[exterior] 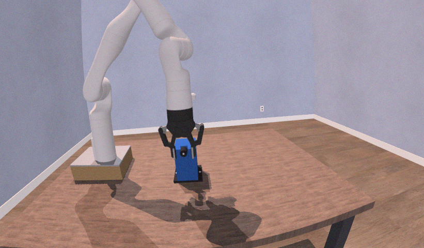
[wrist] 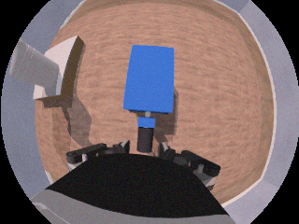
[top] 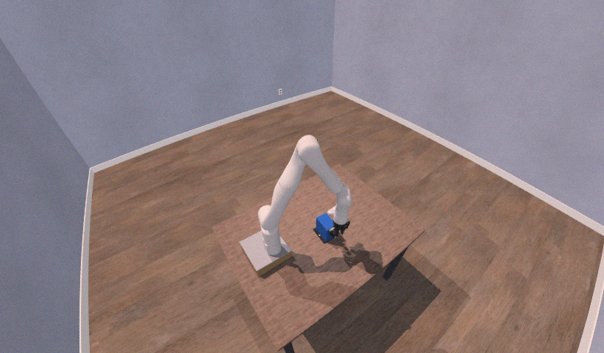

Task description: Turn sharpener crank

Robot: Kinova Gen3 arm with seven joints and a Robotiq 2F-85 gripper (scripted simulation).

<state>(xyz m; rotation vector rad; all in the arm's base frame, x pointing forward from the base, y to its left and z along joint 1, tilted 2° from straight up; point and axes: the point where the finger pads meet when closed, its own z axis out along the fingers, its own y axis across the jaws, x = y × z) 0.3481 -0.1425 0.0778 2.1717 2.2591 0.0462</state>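
Now: the crank knob 2 cm to the left of my hand. Round my hand: crank 2 cm to the left, 1 cm below.
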